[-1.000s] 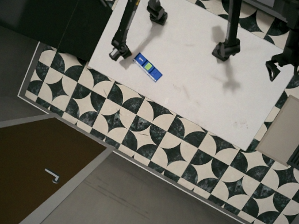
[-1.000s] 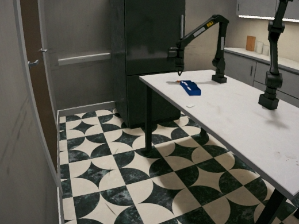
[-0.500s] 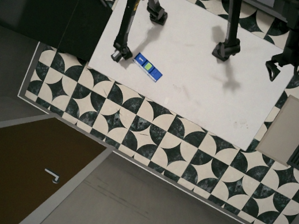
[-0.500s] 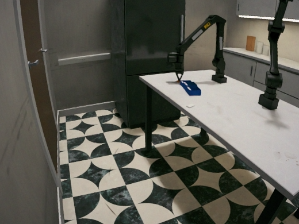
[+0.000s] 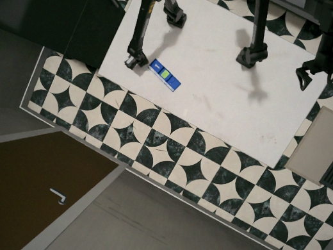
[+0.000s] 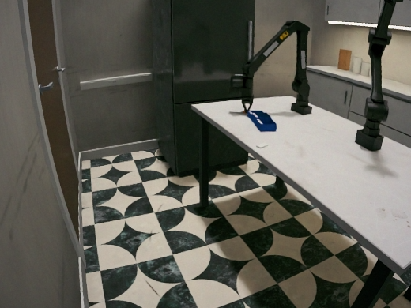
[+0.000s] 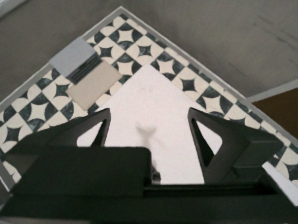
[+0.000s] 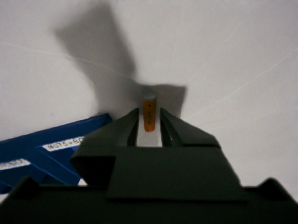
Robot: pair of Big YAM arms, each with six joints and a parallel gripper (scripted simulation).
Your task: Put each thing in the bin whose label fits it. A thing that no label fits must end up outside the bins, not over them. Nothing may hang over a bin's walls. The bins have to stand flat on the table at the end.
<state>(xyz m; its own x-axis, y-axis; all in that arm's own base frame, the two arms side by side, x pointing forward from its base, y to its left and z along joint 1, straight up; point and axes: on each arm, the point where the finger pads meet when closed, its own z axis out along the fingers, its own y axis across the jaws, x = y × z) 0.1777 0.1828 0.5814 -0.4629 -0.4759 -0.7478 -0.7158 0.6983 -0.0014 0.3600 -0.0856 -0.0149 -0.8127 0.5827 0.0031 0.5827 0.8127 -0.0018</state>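
Right now the orange cylinder is 1 cm below my right hand. Round my right hand: white piece 16 cm ahead, 45 cm to the left, 1 cm below; tiny grey piece 2 cm behind, 10 cm to the left; green piece 18 cm to the left.
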